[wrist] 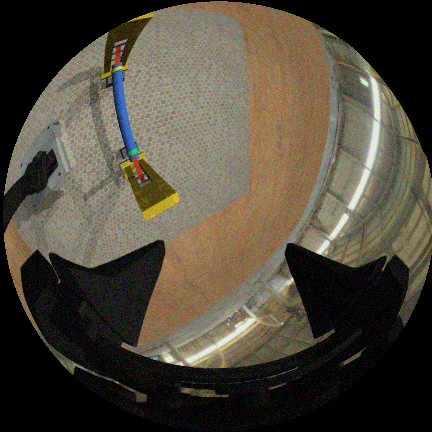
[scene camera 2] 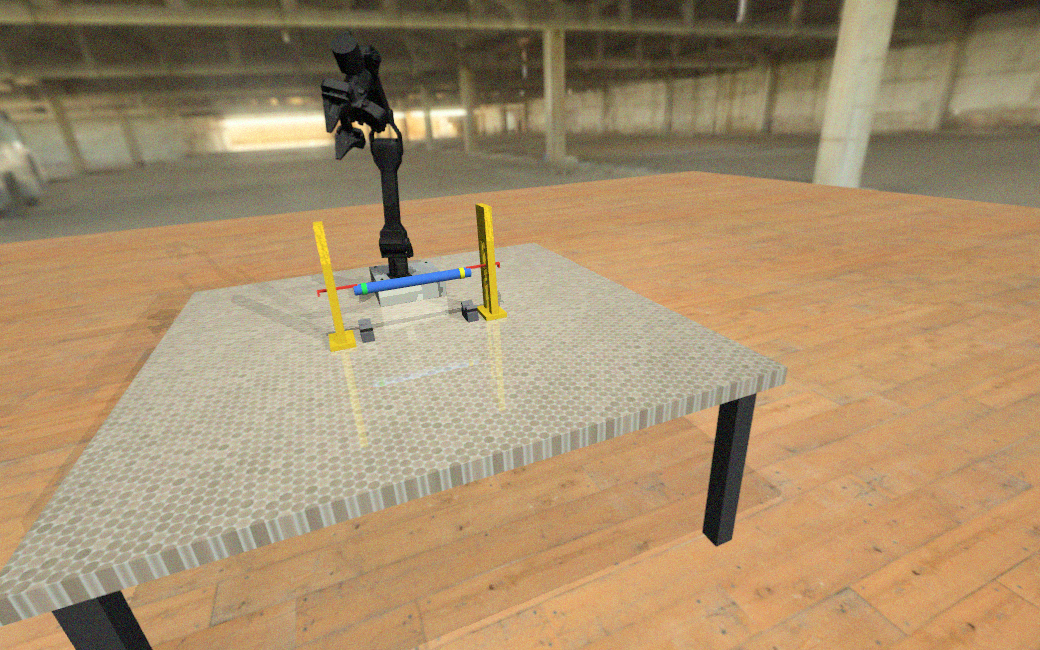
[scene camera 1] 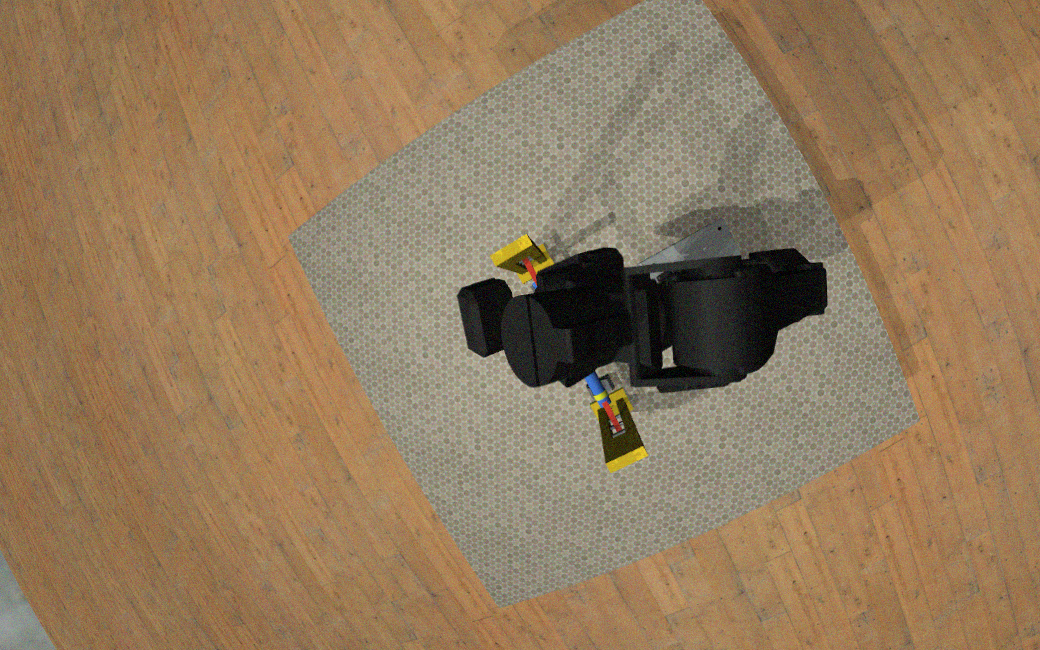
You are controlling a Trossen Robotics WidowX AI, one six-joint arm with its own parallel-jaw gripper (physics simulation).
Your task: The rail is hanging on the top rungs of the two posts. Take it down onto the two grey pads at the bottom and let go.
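Seen in the pictures: gripper, fingertip midpoint: [wrist: 227,249] [scene camera 2: 333,146] [scene camera 1: 507,284]; arm's base, link origin: [wrist: 48,163] [scene camera 2: 399,275].
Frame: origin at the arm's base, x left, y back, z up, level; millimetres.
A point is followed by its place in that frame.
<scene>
The blue rail [scene camera 1: 595,384] @[x 79, y -266, z 69 mm] [scene camera 2: 412,282] @[x -26, y -272, z 56 mm] [wrist: 120,107] @[x -18, y -259, z 69 mm] hangs level between the two yellow posts, one with its green band [scene camera 2: 325,256] @[x -217, y -279, z 157 mm] [wrist: 160,200] @[x -208, y -248, z 224 mm] and one with its yellow band [scene camera 2: 485,237] @[x 169, y -305, z 149 mm] [scene camera 1: 625,452] @[x 172, y -272, z 219 mm]. Its red ends reach into the posts, well above the table; the exact rungs are too small to tell. Two dark grey pads [scene camera 2: 366,330] @[x -158, y -271, z -45 mm] [scene camera 2: 469,310] @[x 111, y -294, z -43 mm] sit low beside the post feet, below the rail and apart from it. My gripper [scene camera 2: 334,144] @[x -153, y -256, z 390 mm] [wrist: 227,249] @[x -153, y -256, z 390 mm] is open and empty, high above the rail and posts. The arm hides the rail's middle in the overhead view.
The pale grey arm base [scene camera 1: 694,243] @[x -47, y 80, z 1 mm] [scene camera 2: 433,289] @[x 87, y -53, z -47 mm] [wrist: 44,145] stands behind the rail on the tiled table [scene camera 1: 429,229] @[x -448, y -413, z -74 mm] [scene camera 2: 582,367] @[x 219, y -676, z -74 mm] [wrist: 200,100] @[x -79, y -557, z -74 mm]. The upright posts flank the rail at both ends. A wooden floor [scene camera 1: 153,306] surrounds the table.
</scene>
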